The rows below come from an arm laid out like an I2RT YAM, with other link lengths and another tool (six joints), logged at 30 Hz.
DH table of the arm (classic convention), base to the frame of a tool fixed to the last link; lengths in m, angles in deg. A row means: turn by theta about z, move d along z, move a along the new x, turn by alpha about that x. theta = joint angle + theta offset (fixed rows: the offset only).
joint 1: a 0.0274, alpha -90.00, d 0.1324, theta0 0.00
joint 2: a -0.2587, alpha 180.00, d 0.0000, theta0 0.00
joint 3: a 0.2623, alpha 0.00, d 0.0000, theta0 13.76
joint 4: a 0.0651, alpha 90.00, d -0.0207, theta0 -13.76
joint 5: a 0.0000, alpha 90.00, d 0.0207, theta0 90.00
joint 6: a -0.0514, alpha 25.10, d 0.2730, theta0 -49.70
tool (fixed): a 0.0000, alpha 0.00, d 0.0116, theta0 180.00
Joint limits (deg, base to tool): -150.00..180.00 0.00..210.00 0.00..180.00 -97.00..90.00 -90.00..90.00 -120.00..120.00
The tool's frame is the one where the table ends.
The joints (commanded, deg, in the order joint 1, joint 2, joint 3, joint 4, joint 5, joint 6), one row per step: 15.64, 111.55, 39.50, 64.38, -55.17, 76.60; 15.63, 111.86, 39.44, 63.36, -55.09, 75.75; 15.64, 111.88, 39.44, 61.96, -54.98, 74.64; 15.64, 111.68, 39.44, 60.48, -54.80, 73.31; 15.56, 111.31, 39.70, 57.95, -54.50, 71.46; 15.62, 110.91, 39.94, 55.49, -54.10, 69.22; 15.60, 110.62, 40.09, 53.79, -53.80, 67.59
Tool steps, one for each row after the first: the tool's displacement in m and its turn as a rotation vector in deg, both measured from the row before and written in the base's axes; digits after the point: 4 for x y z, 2 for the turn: -0.0006, -0.0002, -0.0067, -0.66, 0.53, -0.02; -0.0008, -0.0001, -0.0056, -0.76, 0.32, 0.01; -0.0006, -0.0002, -0.0045, -0.81, -0.03, -0.03; 0.0006, -0.0007, -0.0057, -1.17, 0.08, -0.14; -0.0004, 0.0000, -0.0057, -1.32, -0.37, 0.00; 0.0000, -0.0005, -0.0041, -0.95, -0.33, -0.04
